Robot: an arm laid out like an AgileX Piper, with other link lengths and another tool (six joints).
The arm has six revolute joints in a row. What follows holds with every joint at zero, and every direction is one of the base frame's. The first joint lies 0.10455 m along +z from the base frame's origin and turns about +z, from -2.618 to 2.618 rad. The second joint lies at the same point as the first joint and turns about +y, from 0 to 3.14 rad. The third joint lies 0.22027 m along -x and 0.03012 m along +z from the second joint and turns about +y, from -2.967 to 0 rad. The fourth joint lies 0.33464 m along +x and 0.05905 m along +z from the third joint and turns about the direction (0.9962, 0, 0.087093), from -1.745 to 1.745 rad. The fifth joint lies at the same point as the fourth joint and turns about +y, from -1.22 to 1.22 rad. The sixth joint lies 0.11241 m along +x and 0.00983 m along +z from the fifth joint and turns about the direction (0.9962, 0, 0.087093), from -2.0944 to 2.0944 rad. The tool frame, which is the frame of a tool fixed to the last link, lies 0.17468 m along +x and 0.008 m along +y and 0.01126 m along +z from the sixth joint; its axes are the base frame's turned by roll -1.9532, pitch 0.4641 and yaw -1.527 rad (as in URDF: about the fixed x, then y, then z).
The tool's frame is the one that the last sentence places.
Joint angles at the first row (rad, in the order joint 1, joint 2, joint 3, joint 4, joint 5, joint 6):
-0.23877 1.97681 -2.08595 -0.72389 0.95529 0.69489
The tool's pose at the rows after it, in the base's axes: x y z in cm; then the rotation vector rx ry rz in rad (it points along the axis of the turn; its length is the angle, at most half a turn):
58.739 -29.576 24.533 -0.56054 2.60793 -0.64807
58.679 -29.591 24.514 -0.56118 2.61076 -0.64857
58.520 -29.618 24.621 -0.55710 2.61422 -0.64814
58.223 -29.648 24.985 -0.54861 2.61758 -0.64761
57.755 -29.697 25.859 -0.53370 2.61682 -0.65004
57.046 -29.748 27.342 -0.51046 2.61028 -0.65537
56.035 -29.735 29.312 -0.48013 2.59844 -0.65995
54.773 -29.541 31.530 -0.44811 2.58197 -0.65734
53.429 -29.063 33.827 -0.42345 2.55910 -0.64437
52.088 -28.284 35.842 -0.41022 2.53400 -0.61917
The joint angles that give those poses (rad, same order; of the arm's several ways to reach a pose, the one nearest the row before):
-0.23878 1.97678 -2.08590 -0.72402 0.95591 0.69276
-0.23877 1.97665 -2.08625 -0.72402 0.95852 0.69062
-0.23877 1.97540 -2.08931 -0.72320 0.96567 0.68889
-0.23876 1.97192 -2.09702 -0.72081 0.97891 0.68535
-0.23878 1.96457 -2.11201 -0.71819 0.99832 0.68050
-0.23878 1.95141 -2.13431 -0.71559 1.02453 0.67524
-0.23877 1.92972 -2.15889 -0.71138 1.05640 0.66998
-0.23876 1.89914 -2.18184 -0.70097 1.09141 0.66310
-0.23877 1.86086 -2.20088 -0.68040 1.12406 0.65198
-0.23878 1.81351 -2.20563 -0.64981 1.15075 0.63899

